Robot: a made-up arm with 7 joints.
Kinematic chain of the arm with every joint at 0, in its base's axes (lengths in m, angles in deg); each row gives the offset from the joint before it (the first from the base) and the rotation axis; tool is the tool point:
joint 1: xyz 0 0 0.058 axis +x
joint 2: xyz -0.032 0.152 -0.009 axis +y
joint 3: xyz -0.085 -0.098 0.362 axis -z
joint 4: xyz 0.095 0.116 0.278 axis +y
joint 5: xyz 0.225 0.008 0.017 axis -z
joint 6: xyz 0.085 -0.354 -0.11 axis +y
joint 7: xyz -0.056 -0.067 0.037 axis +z
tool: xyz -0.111 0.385 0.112
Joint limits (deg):
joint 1: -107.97..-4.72
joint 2: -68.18..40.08
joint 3: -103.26..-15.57
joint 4: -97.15..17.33
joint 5: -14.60..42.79
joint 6: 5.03..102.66
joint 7: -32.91..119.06
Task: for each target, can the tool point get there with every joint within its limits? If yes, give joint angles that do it. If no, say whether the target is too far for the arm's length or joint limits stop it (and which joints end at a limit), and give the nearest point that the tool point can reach.
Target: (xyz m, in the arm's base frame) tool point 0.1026 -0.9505 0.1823
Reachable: no: joint limits stop it (at a limit: joint 1, joint 2, joint 4, joint 5, joint 7) | nearest point 0.2858 -0.4540 0.4706 | short by 0.603 m
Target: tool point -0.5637 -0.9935 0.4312
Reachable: no: joint limits stop it (at a limit: joint 1, joint 3, joint 4, joint 6, joint 7) | nearest point -0.6434 -0.5567 0.4401 | short by 0.444 m
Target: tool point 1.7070 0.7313 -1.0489
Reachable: no: too far | nearest point 1.0714 0.5691 -0.6575 | short by 0.764 m
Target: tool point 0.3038 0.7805 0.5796
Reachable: yes | joints -50.84 26.24 -60.33 -68.36 3.36 59.05 14.32
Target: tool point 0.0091 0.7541 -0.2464
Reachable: yes | joints -97.41 6.05 -25.86 -31.24 30.48 18.10 14.29
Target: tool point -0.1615 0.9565 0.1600
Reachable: yes | joints -64.26 -11.25 -59.64 -17.86 22.32 61.80 14.34
